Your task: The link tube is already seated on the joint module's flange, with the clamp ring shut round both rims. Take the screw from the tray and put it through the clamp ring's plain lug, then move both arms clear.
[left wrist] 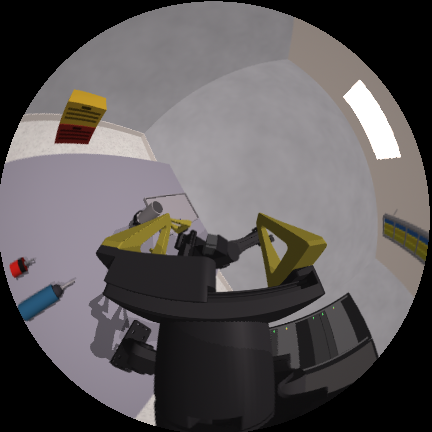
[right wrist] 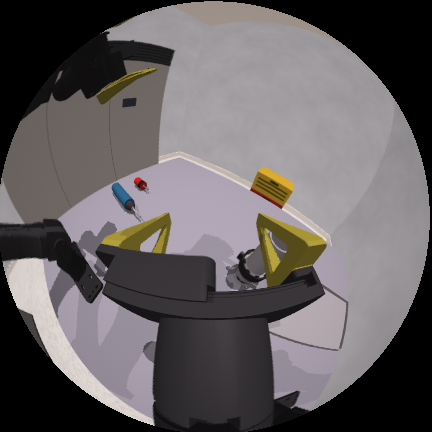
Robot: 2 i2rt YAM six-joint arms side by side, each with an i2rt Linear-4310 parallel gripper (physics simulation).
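Seen in the pictures: left gripper, fingertip midpoint: (left wrist: 213,217); right gripper, fingertip midpoint: (right wrist: 213,217); left arm's base, origin of the base link: (left wrist: 130,346) (right wrist: 79,268).
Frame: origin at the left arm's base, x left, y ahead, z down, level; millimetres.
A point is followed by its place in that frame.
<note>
The grey link tube (left wrist: 151,211) @(z -149, x -352, y 250 mm) (right wrist: 257,262) @(z -103, x -364, y 231 mm) stands tilted on the table, joined to the joint module (right wrist: 235,278) @(z -4, x -358, y 230 mm). The black clamp ring (right wrist: 245,266) @(z -67, x -354, y 235 mm) is round the joint; its lugs are too small to make out. My left gripper (left wrist: 213,217) @(z -388, x -163, y 186 mm) is open and empty, up above the table and away from the tube. My right gripper (right wrist: 213,217) @(z -196, x -270, y 195 mm) is open and empty, above the table; its right finger partly hides the tube. The right gripper also shows small beside the tube in the left wrist view. The screw does not show in either view, and I cannot identify its tray.
A pale panel with a dark outline (left wrist: 177,203) @(z -4, x -755, y 223 mm) (right wrist: 320,322) @(z -4, x -699, y 166 mm) lies near the tube. A blue-handled tool (left wrist: 40,302) (right wrist: 122,195) @(z -40, x 63, y 263 mm) and a short red-handled tool (left wrist: 19,268) (right wrist: 140,183) @(z -30, x 78, y 361 mm) lie on the table (left wrist: 75,200) @(z 0, x -193, y 454 mm) (right wrist: 200,190) @(z 0, x -121, y 501 mm). A yellow-and-red box (left wrist: 82,114) (right wrist: 273,186) stands at its edge.
</note>
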